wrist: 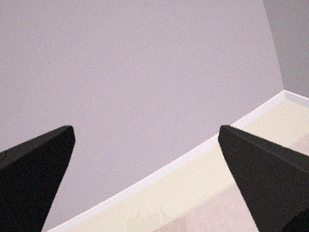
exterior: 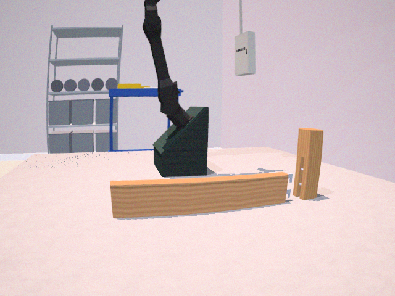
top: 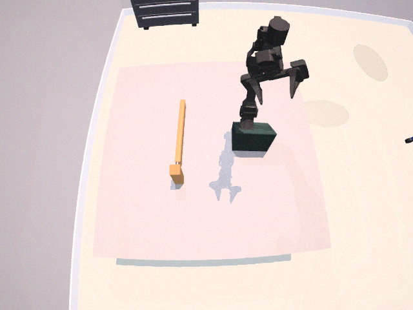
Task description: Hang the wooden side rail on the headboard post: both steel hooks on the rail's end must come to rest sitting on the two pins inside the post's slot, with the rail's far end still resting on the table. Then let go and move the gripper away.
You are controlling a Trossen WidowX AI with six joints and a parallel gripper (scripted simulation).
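Now: gripper tip 630 mm above the headboard post, 340 mm short of it and 20 mm to the right of it.
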